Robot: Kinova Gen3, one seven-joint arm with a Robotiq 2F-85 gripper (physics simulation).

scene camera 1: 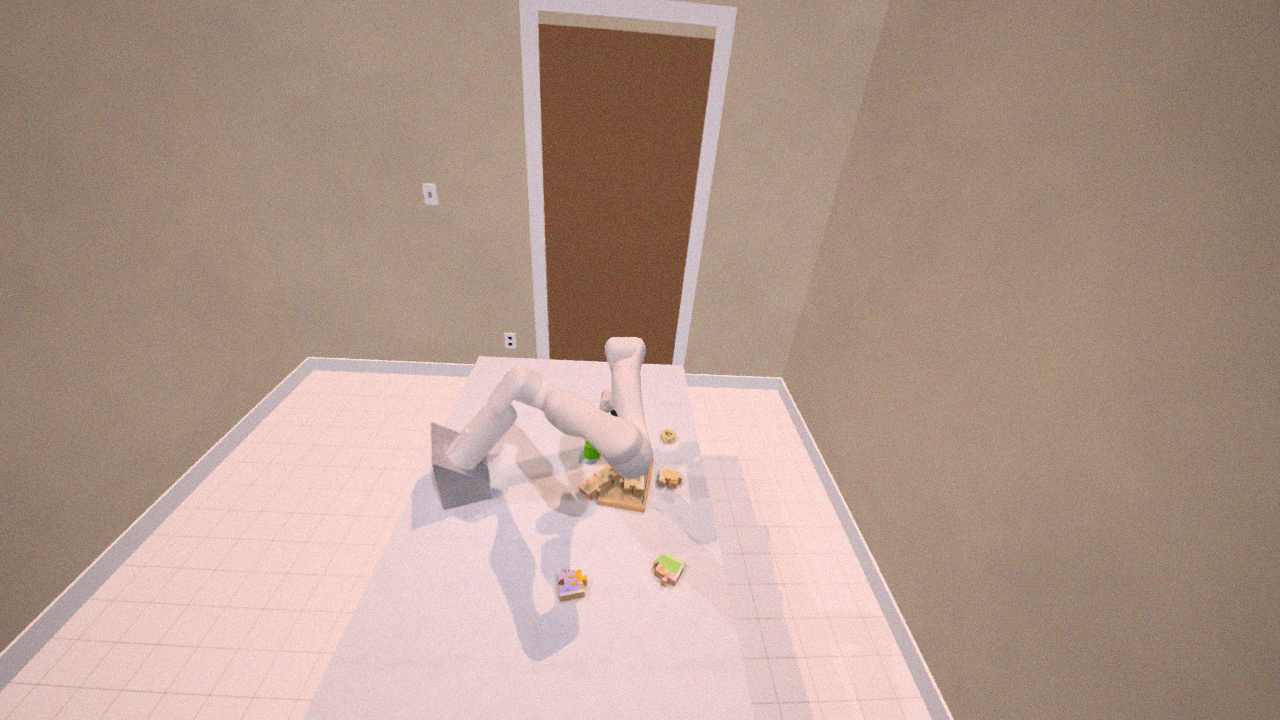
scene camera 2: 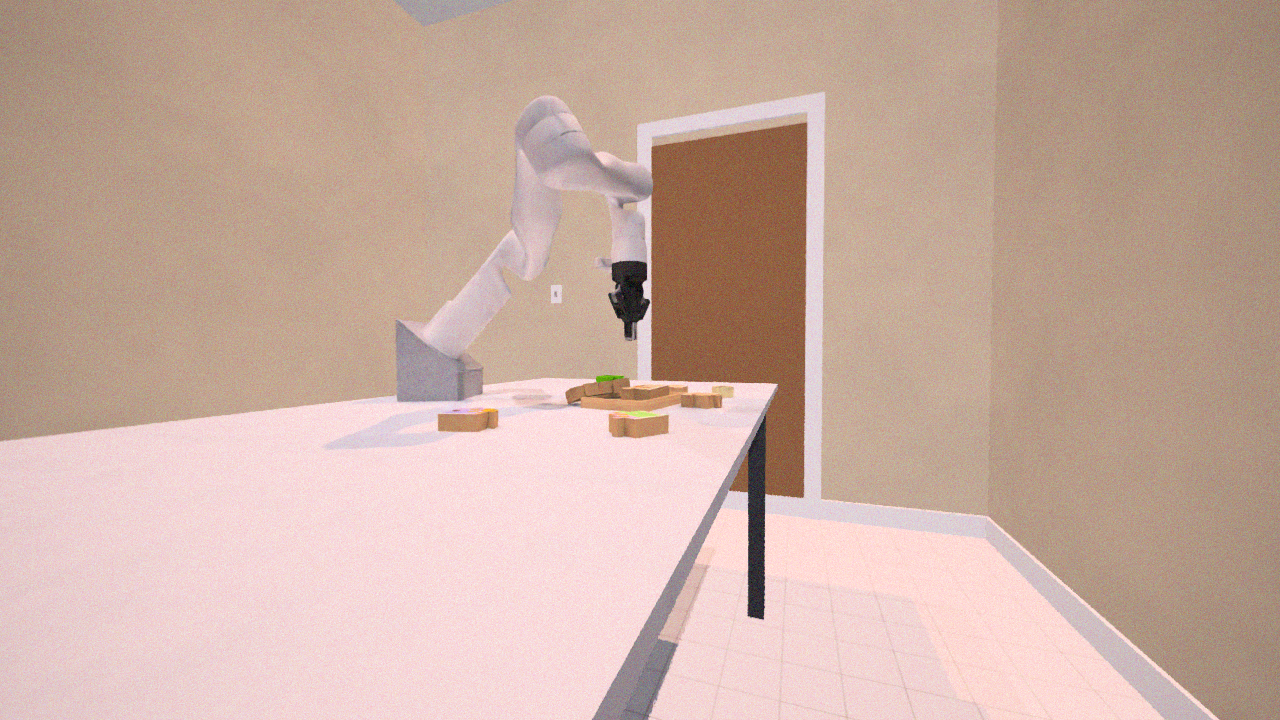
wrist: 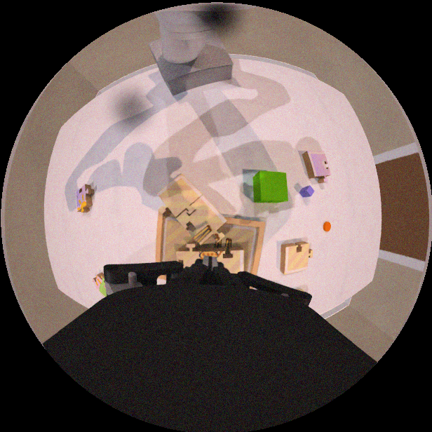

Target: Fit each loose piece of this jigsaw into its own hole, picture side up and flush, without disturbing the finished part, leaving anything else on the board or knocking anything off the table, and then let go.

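My gripper [scene camera 2: 630, 336] [wrist: 208, 264] is shut and empty, high above the wooden board [scene camera 1: 622, 506] [wrist: 159, 240]. A group of joined bare-wood pieces [scene camera 1: 592, 484] [wrist: 180, 197] lies tilted across the board's rim. More bare-wood pieces [scene camera 1: 632, 484] [wrist: 235, 260] lie inside the board, partly hidden by the fingers in the wrist view. Loose on the table are a purple-and-orange piece [scene camera 1: 571, 584] [scene camera 2: 465, 419] [wrist: 84, 198], a green-topped piece [scene camera 1: 669, 567] [scene camera 2: 639, 423] [wrist: 102, 285], a pinkish-purple piece [wrist: 317, 164] and a bare-wood piece [scene camera 1: 669, 479] [scene camera 2: 700, 400] [wrist: 295, 258] beside the board.
A green cube [scene camera 1: 591, 449] [wrist: 270, 186] stands near the board. A small blue-violet block [wrist: 307, 191] and an orange round thing [wrist: 327, 226] lie beyond it. A pale ring-shaped thing [scene camera 1: 663, 437] [scene camera 2: 723, 391] lies near the table's edge.
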